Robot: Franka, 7 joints.
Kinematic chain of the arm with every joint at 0, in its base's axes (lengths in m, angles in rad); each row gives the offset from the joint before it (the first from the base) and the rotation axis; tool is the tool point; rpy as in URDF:
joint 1: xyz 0 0 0.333 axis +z
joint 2: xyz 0 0 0 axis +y
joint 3: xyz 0 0 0.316 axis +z
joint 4: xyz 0.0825 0 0 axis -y
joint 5: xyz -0.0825 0 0.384 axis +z
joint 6: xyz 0 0 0 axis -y
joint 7: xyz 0.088 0 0 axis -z
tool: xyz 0 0 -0.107 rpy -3.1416 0 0
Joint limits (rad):
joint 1: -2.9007..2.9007
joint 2: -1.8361..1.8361
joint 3: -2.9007..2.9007
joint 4: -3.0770..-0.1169
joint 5: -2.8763..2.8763
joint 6: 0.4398..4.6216
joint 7: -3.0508..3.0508
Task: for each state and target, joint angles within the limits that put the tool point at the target. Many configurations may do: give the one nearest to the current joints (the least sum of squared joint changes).
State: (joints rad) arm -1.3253 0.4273 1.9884 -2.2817 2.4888 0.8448 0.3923
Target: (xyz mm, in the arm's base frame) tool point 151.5 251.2 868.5
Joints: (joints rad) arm -1.1843 0.6029 2.4818 -1.9775 2.4401 0.7937 0.3923
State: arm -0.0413 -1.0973 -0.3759 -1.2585 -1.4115 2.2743 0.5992
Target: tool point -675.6 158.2 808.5
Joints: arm -0.3799 -1.4352 -0.2397 -0.7800 -1.4254 2.3744 0.5992
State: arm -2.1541 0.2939 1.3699 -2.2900 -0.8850 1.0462 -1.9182
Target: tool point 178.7 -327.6 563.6
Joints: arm -2.0789 -0.3326 1.1455 -2.0614 -0.9504 0.6608 -1.9182
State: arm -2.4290 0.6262 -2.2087 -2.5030 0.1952 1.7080 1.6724
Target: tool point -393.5 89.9 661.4
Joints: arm -1.7424 1.2032 -2.2717 -2.0100 0.2007 1.6500 1.6724
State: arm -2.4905 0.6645 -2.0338 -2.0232 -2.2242 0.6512 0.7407
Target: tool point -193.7 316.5 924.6
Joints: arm -2.5656 0.5436 -2.0776 -1.5647 -2.3839 0.9662 0.7407
